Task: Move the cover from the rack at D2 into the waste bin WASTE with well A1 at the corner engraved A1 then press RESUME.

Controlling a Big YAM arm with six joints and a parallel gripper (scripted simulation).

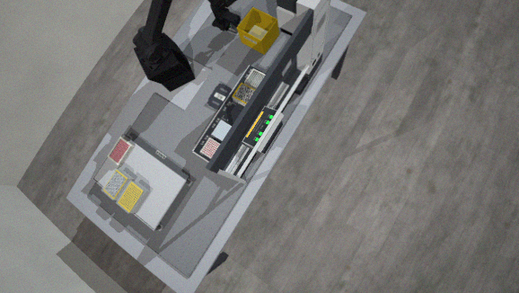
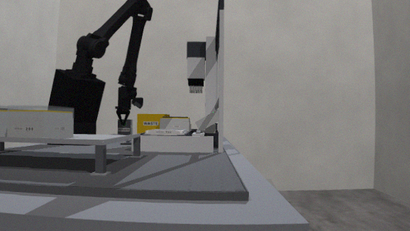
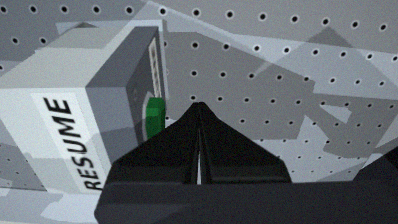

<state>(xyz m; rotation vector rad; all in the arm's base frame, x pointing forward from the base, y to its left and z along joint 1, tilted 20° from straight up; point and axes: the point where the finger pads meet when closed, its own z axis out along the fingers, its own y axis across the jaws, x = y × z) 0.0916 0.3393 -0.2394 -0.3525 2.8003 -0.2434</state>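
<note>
My gripper is now 40 mm to the right of the resume box, 10 mm past it and 10 mm above it. From my hand the other things lie so: clear cover: 140 mm ahead, 100 mm to the left, 60 mm below; tip rack: 360 mm ahead, 220 mm to the right, 20 mm above; yellow waste bin: 140 mm ahead, 100 mm to the left, 40 mm below.
</note>
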